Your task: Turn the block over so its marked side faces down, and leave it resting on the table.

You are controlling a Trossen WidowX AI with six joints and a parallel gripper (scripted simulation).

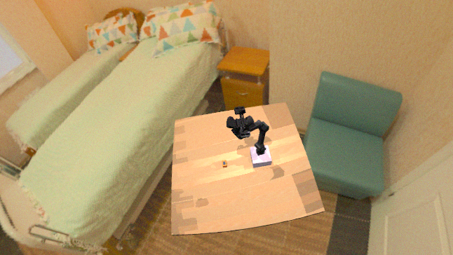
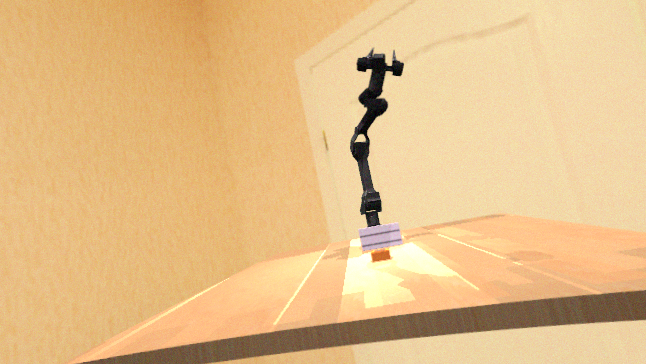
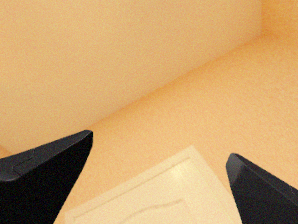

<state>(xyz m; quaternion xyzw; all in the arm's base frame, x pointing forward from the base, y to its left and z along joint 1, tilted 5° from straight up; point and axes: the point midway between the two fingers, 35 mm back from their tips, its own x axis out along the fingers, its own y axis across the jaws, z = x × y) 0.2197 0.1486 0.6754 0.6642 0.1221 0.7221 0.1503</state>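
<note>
Now: the orange block 78 cm below my gripper tip, 20 cm to the right of it and 17 cm ahead of it.
</note>
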